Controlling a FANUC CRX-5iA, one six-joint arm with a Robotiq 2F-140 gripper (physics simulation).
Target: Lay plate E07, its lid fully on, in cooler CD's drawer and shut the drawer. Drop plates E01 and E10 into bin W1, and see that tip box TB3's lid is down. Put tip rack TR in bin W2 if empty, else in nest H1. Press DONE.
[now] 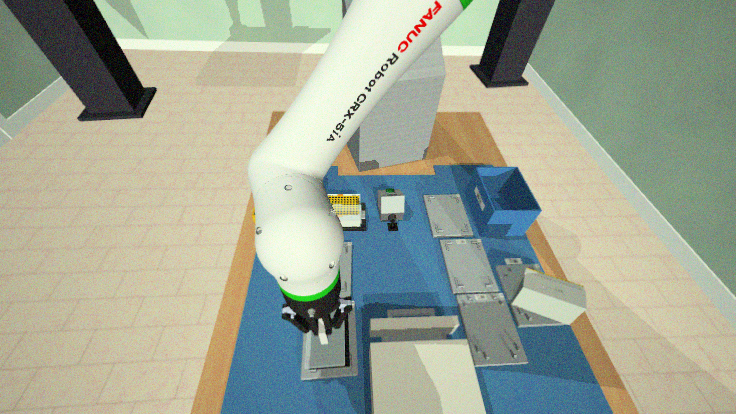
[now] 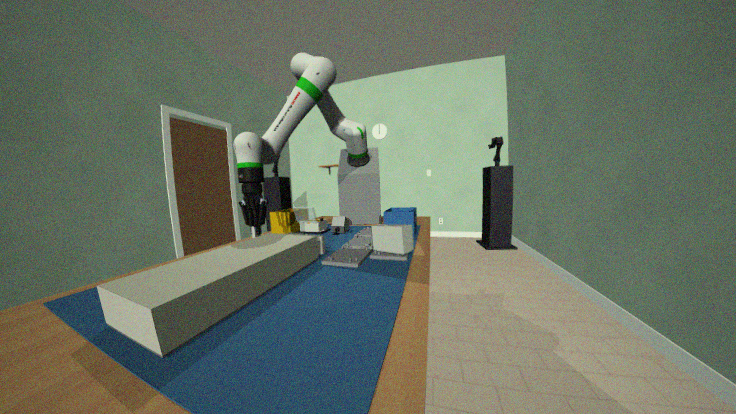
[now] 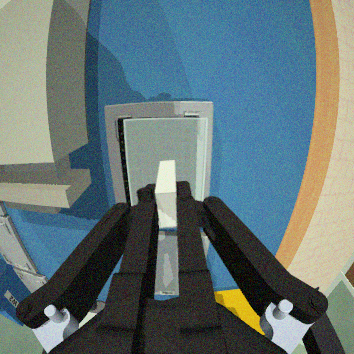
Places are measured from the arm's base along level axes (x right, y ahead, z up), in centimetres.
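Pixels of known places: gripper, fingertip midpoint: [image 1: 324,337] [image 3: 168,173]; arm's base at its link origin: [image 2: 358,159].
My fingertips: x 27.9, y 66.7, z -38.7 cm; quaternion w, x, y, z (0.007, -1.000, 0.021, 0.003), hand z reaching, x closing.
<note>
For each thing: its middle in the pictures, then the offset to it from my fingertips. "*": a spot on its surface instead.
- plate's grey translucent lid at the middle of its body: [image 3: 166,175] [image 1: 325,335] dx -0.3, dy -0.4, dz -0.4 cm
- grey nest at the middle of its body: [image 3: 159,171] [image 1: 329,337] dx -1.1, dy -0.5, dz -2.2 cm
- yellow tip grid at the middle of its body: [image 1: 339,203] dx -7.6, dy -35.7, dz +3.4 cm
- translucent panel at a spot on its surface: [image 2: 304,213] * dx -6.9, dy -27.9, dz +8.1 cm
- Blue bin W2 at the middle of its body: [image 1: 499,201] [image 2: 401,221] dx -55.9, dy -30.4, dz +2.9 cm
- yellow bin at the middle of its body: [image 3: 223,328] [image 2: 290,220] dx +7.9, dy -38.0, dz +2.9 cm
- pale box at the middle of its body: [image 1: 546,294] [image 2: 392,237] dx -53.6, dy -0.3, dz +3.0 cm
- small sloped device at the middle of its body: [image 3: 95,320] [image 1: 390,201] [image 2: 340,223] dx -23.3, dy -36.5, dz +1.1 cm
My gripper [image 1: 322,334] [image 2: 255,231] [image 3: 168,173] is shut and empty, pointing down over the lidded plate; I cannot tell whether its tips touch the lid. The plate's grey translucent lid [image 1: 329,354] [image 3: 162,142] shows with a dark strip along one long side, on a grey nest [image 1: 329,374] [image 3: 111,150]. Plate labels are unreadable. The pale cooler [image 1: 422,375] [image 2: 205,278] [image 3: 27,100] has its drawer front [image 1: 411,328] [image 3: 35,192] standing out from the body. A yellow tip grid [image 1: 347,200] shows in a white box, partly behind the arm; a translucent panel [image 2: 304,213] rises there.
Blue bin W2 [image 1: 506,200] [image 2: 400,216] stands back right; a yellow bin [image 2: 282,221] [image 3: 240,306] is mostly hidden by the arm. A pale box [image 1: 550,297] [image 2: 393,239] stands right. Grey nests [image 1: 448,215] [image 1: 469,266] [image 1: 491,329] and a small sloped device [image 1: 392,204] lie between.
</note>
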